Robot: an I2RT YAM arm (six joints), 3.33 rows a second.
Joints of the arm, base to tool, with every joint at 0 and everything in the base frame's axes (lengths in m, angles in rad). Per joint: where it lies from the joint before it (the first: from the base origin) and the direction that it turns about. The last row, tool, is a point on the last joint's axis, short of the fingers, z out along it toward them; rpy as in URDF.
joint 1: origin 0 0 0.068 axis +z
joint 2: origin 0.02 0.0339 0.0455 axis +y
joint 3: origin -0.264 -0.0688 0 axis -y
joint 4: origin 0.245 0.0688 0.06 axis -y
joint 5: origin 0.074 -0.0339 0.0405 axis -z
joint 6: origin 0.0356 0 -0.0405 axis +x
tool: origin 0 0 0 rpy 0 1.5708 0
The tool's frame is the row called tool.
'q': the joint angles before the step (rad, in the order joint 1, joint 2, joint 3, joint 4, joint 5, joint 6). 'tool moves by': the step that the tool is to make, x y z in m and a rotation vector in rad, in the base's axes. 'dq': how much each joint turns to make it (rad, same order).
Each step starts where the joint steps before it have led.
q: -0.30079, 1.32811, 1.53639, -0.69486, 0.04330, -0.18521
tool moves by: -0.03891, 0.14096, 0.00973, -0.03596, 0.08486, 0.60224
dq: 0.54398, -0.10528, 0.01033, -0.19647, -0.03167, -0.06218
